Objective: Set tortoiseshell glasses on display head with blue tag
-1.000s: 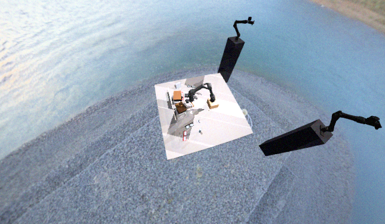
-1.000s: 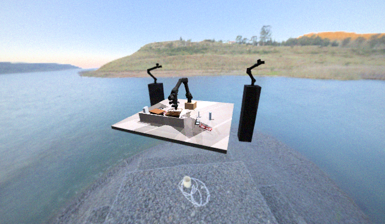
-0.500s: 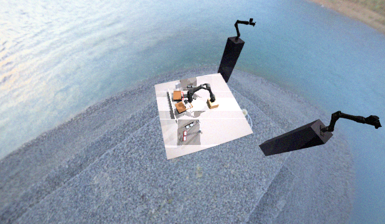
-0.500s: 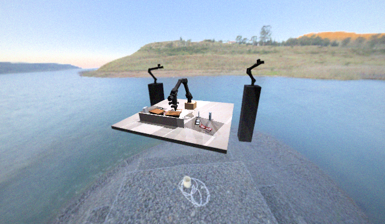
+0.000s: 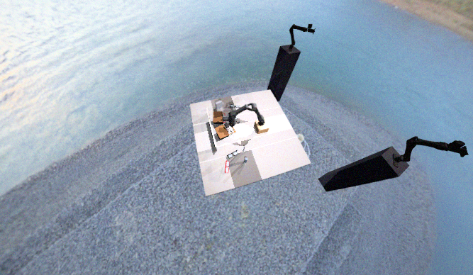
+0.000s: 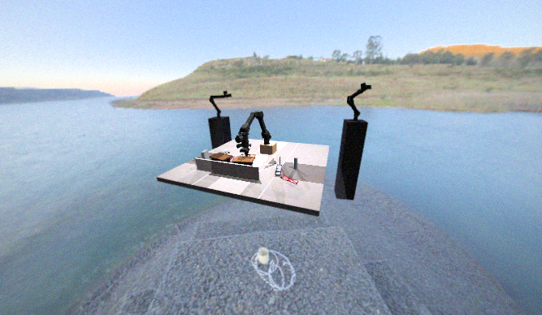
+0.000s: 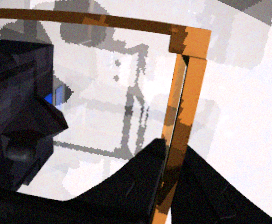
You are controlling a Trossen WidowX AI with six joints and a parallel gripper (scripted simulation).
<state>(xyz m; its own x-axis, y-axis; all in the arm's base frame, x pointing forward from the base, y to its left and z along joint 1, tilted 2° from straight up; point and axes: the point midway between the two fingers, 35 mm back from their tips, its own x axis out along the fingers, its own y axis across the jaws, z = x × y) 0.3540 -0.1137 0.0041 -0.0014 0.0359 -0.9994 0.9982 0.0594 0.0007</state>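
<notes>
Right now the brown display head is 12 cm ahead of my gripper tip, 3 cm to the left of it and 2 cm below it.
</notes>
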